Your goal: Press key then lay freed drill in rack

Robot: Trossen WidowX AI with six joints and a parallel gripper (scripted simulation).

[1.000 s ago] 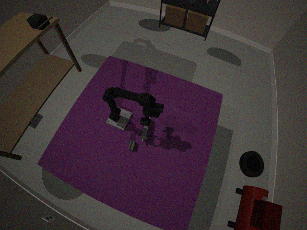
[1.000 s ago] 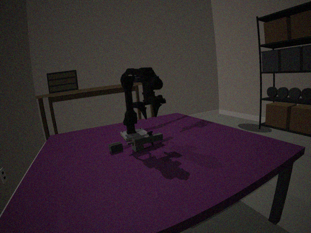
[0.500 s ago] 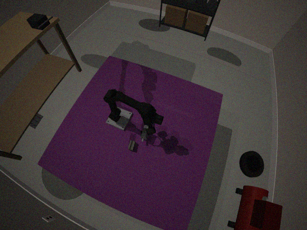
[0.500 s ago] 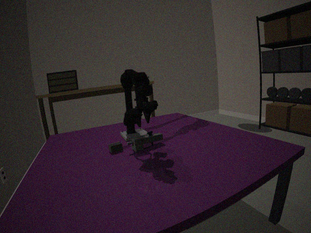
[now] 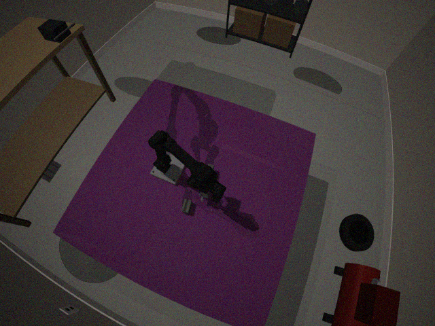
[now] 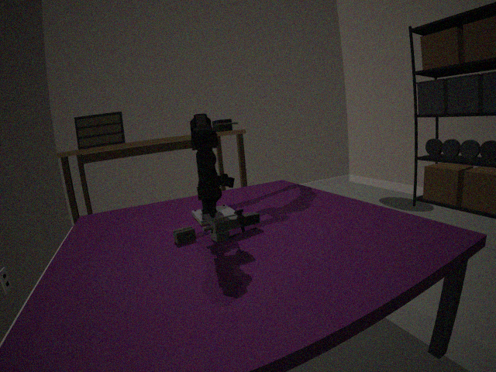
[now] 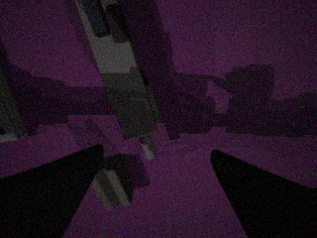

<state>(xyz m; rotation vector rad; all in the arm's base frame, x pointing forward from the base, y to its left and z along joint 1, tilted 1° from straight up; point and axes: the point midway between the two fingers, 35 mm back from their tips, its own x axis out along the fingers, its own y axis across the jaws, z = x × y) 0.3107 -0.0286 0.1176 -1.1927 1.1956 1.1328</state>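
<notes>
Now: the drill 20 mm behind my gripper tip, 30 mm to the left of it and 50 mm below it. Round my gripper tip: dark key (50 mm behind, 110 mm to the left, 50 mm below); small grey block (60 mm behind, 100 mm to the right, 80 mm below); long grey fixture (40 mm behind, 80 mm to the left, 60 mm below).
</notes>
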